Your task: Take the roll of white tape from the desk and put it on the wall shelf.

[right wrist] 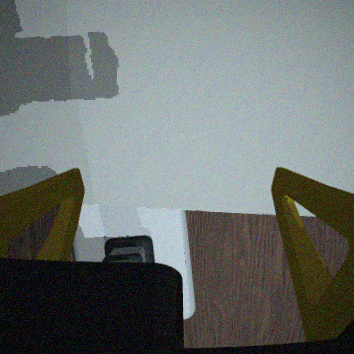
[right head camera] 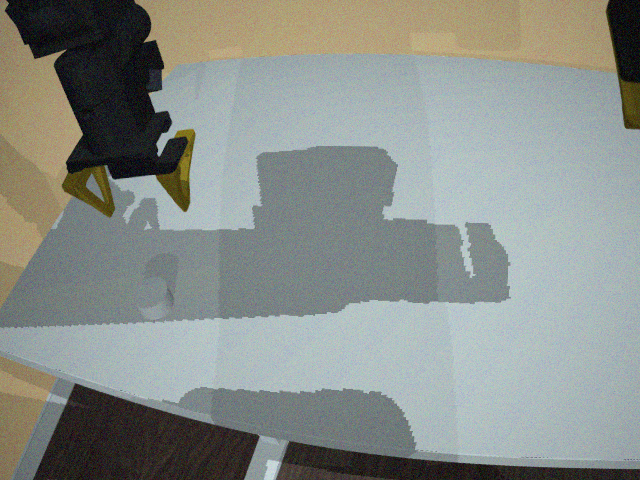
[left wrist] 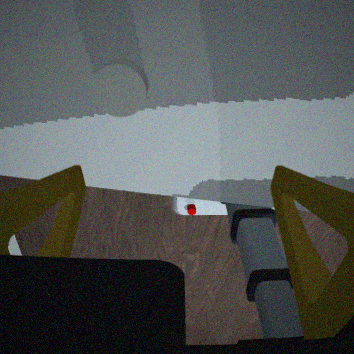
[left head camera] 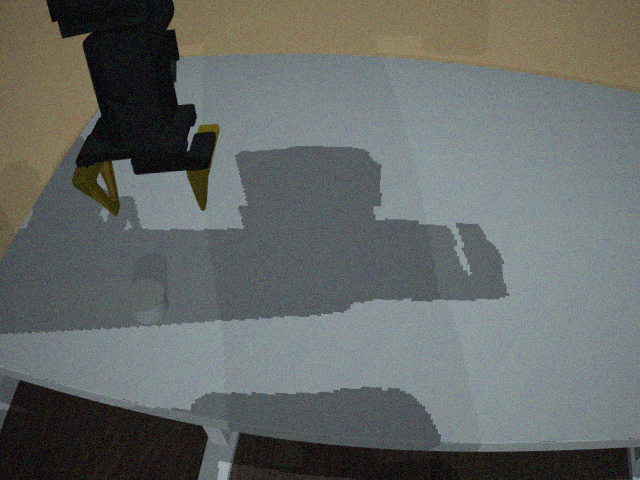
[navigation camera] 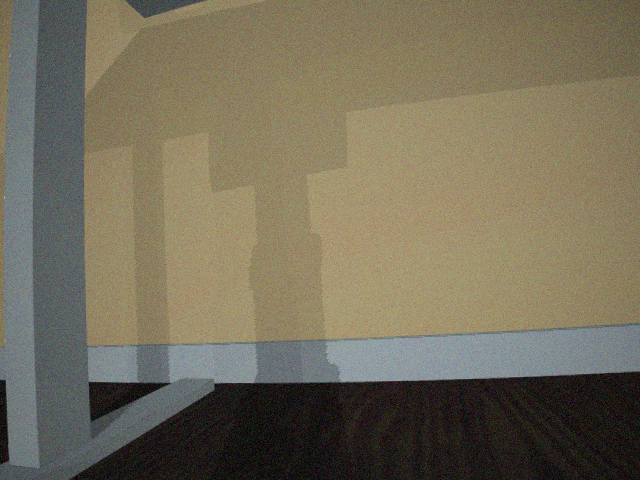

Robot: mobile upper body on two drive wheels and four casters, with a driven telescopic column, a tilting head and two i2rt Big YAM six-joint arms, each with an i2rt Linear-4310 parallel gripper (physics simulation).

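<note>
The roll of white tape (left head camera: 148, 299) (right head camera: 155, 297) (left wrist: 120, 90) sits on the white desk (left head camera: 542, 258) (right head camera: 558, 258) (left wrist: 165, 145) (right wrist: 210, 125), in shadow at the left of both head views and at the upper left of the left wrist view. My left gripper (left head camera: 160, 210) (right head camera: 148, 211) (left wrist: 177, 175) is open and empty, raised above the desk and farther up the picture than the roll in the head views. My right gripper (right wrist: 177, 178) is open and empty over the desk; part of it shows at the right edge of the right head view. The wall shelf does not show.
A tan wall (left head camera: 320, 25) (right head camera: 330, 25) (navigation camera: 465, 206) stands beyond the desk. A grey desk leg (navigation camera: 56, 232) with a foot bar (navigation camera: 149, 413) stands at the left of the navigation view, on the dark wood floor (navigation camera: 413, 428). Large arm shadows fall across the desk.
</note>
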